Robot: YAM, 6 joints.
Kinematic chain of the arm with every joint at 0, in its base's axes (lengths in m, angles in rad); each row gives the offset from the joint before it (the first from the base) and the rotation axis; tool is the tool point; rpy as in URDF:
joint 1: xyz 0 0 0.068 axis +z
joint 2: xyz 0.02 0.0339 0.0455 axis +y
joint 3: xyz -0.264 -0.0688 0 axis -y
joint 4: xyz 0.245 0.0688 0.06 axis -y
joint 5: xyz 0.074 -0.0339 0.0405 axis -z
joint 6: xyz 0.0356 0 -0.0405 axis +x
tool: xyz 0 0 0 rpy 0 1.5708 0
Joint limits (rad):
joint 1: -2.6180..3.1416
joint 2: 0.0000..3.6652
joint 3: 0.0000..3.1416
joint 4: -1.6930..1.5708
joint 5: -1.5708..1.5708
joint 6: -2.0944..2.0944
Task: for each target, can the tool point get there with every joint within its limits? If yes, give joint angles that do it. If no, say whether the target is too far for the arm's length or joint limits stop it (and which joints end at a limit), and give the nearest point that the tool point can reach.
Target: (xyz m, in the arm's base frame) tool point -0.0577 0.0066 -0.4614
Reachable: no: joint limits stop it (at a limit: joint 2) | nearest point -0.1049 0.0120 -0.3509 | short by 0.120 m
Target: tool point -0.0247 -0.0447 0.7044
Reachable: yes | joints 0.4062 1.2838 2.6755 -0.1542 1.0753 1.3155
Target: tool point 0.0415 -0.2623 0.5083
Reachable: yes | joints -1.5062 1.3844 1.8235 -0.6723 -0.7598 1.3947
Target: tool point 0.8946 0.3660 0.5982
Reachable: no: too far | nearest point 0.5341 0.2185 0.3987 | short by 0.438 m
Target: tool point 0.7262 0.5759 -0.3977
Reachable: no: too far | nearest point 0.4428 0.3512 -0.1938 | short by 0.415 m
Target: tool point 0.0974 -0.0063 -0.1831
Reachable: yes | joints 0.2834 3.3003 0.6491 1.0679 1.2109 0.1676
